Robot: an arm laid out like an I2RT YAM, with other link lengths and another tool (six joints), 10 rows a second.
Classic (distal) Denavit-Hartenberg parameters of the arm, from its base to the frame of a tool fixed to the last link. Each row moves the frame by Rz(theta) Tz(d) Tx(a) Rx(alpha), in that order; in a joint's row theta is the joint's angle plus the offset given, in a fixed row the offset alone. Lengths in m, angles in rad.
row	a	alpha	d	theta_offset
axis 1	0.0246	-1.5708	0.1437	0
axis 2	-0.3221	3.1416	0	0
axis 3	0.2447	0	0	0.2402
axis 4	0.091	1.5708	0.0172	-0.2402
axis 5	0	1.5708	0.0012	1.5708
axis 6	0.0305	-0.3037	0.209	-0.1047
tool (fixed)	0	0	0.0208	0
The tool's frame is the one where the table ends.
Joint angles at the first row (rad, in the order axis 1, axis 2, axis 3, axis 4, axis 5, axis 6):
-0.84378 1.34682 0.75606 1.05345 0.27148 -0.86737
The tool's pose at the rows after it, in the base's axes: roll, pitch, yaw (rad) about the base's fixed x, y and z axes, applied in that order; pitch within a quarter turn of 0, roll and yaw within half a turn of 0; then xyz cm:
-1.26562 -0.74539 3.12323 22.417 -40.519 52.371
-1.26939 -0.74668 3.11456 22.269 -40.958 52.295
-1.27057 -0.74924 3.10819 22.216 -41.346 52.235
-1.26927 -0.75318 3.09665 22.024 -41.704 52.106
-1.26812 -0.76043 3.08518 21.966 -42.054 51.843
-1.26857 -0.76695 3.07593 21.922 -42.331 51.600
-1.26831 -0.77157 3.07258 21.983 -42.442 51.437
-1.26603 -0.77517 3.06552 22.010 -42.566 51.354
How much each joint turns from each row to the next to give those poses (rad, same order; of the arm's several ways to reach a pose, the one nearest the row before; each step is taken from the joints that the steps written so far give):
-0.00411 0.01367 0.00194 0.00041 -0.00044 -0.00126
-0.00681 0.01008 0.00747 0.00000 0.00438 -0.00113
-0.00647 0.01028 0.00698 0.00135 0.00007 -0.00153
-0.00806 0.00924 0.00174 0.00675 0.00081 -0.00448
-0.00500 0.01218 -0.00030 0.01036 0.00259 -0.00806
-0.00306 0.00942 -0.00038 0.00708 0.00394 -0.00715
-0.00016 0.00548 -0.00115 0.00487 0.00125 -0.00461
0.00002 0.00626 0.00075 0.00586 0.00337 -0.00595

